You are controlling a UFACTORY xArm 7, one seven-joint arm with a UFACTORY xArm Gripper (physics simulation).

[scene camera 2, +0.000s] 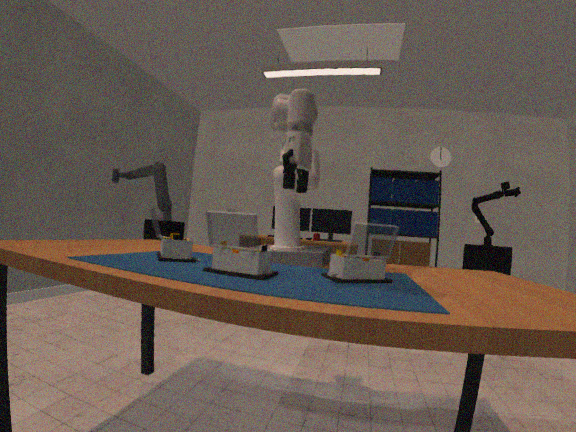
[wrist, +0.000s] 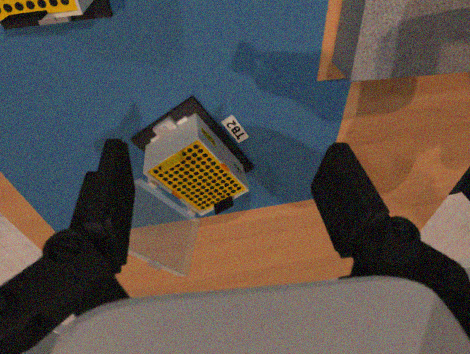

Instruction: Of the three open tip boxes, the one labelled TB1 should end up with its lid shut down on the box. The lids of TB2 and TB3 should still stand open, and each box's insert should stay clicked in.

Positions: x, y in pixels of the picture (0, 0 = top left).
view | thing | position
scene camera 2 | my gripper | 295, 190
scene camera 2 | clear lid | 229, 229
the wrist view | my gripper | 230, 165
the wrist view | yellow insert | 194, 173
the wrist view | clear lid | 163, 233
